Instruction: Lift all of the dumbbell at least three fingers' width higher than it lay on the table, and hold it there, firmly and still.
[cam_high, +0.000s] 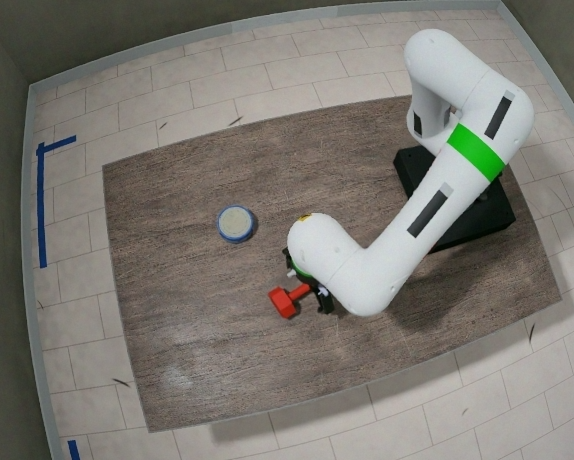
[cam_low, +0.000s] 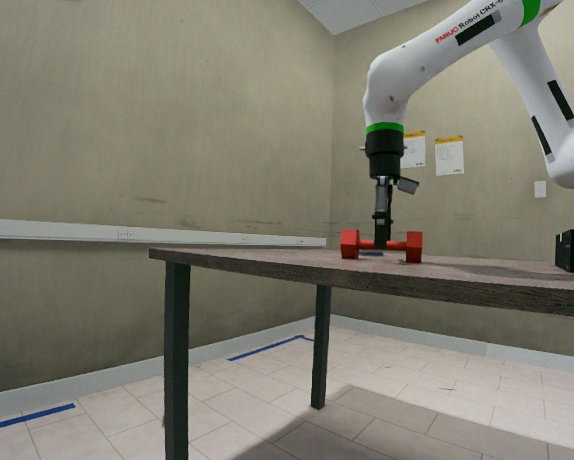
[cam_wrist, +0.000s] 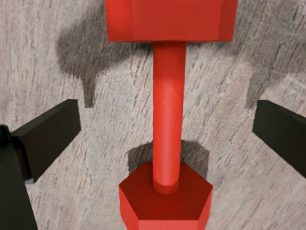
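Right now the red dumbbell is right at my hand. The rest, counted from my hand: round blue-rimmed dish 15 cm ahead, 22 cm to the right, 1 cm below.
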